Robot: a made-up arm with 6 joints.
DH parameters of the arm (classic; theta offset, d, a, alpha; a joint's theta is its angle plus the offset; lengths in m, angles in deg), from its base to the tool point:
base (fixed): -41.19 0 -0.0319 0
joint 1: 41.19 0.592 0.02 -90
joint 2: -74.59 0 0.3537 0
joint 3: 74.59 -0.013 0.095 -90
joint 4: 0 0.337 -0.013 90
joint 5: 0 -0.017 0.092 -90
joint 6: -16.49 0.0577 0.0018 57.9
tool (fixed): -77.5 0.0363 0 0
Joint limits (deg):
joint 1: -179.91..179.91
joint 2: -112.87..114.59
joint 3: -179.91..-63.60
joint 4: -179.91..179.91
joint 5: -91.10..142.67
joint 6: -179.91..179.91
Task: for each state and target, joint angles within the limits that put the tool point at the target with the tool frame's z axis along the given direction. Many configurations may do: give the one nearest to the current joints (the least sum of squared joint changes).
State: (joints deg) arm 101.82 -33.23 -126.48 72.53 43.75 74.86
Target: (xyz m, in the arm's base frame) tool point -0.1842 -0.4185 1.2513 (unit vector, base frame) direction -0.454 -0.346 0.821
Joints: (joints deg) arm 72.43 -65.37 -132.91 63.17 68.69 84.73
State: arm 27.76 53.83 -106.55 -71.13 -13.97 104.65
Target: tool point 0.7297 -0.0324 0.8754 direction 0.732 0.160 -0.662
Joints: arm -7.68 36.19 -123.77 -98.43 23.63 62.59
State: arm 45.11 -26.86 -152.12 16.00 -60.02 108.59
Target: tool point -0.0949 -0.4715 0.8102 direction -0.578 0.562 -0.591
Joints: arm 83.13 -61.20 -179.91 -24.50 -90.76 73.04
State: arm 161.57 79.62 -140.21 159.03 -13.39 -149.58
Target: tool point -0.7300 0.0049 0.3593 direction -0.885 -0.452 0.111
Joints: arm 179.77 73.66 -122.98 179.91 -5.50 -105.96
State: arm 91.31 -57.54 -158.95 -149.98 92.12 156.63
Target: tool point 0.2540 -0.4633 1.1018 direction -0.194 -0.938 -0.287
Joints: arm 121.17 -40.09 -179.15 -170.30 104.37 170.96
